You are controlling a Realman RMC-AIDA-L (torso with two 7-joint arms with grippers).
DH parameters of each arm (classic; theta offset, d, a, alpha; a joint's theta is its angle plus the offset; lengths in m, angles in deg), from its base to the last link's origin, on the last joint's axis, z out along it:
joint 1: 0 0.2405 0 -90
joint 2: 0 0 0 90
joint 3: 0 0.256 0 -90
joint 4: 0 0 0 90
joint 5: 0 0.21 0 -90
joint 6: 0 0 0 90
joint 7: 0 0.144 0 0
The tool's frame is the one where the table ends.
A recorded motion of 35 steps. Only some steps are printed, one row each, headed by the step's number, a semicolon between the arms.
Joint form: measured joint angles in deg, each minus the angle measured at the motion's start. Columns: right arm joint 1, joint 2, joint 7, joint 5, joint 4, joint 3, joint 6; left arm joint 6, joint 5, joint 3, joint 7, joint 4, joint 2, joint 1.
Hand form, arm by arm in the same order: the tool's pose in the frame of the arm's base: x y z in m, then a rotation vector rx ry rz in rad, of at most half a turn. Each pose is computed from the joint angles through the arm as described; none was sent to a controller.
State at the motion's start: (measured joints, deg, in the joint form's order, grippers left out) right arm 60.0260 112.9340 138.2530 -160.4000 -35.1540 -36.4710 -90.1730; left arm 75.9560 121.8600 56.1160 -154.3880 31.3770 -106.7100 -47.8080
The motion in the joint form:
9: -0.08 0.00 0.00 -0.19 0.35 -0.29 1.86; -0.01 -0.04 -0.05 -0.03 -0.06 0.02 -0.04
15: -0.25 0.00 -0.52 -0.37 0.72 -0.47 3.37; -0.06 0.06 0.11 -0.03 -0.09 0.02 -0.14
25: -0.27 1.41 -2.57 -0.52 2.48 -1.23 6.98; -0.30 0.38 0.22 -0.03 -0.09 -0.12 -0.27
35: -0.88 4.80 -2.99 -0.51 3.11 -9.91 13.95; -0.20 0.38 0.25 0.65 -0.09 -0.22 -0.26
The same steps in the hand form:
9: 0.1923 0.4218 0.0236 -2.5481 1.4340 -0.2826; -0.2229 0.4246 0.0360 -2.2046 -1.9029 -0.2937
15: 0.1952 0.4238 0.0229 -2.5370 1.4145 -0.2816; -0.2226 0.4248 0.0356 -2.2067 -1.8999 -0.2881
25: 0.1976 0.4230 0.0064 -2.5576 1.3616 -0.2906; -0.2223 0.4251 0.0343 -2.2077 -1.8946 -0.2807
35: 0.1990 0.4195 -0.0262 -2.5707 1.2039 -0.4147; -0.2220 0.4246 0.0334 -2.2208 -1.8832 -0.2773

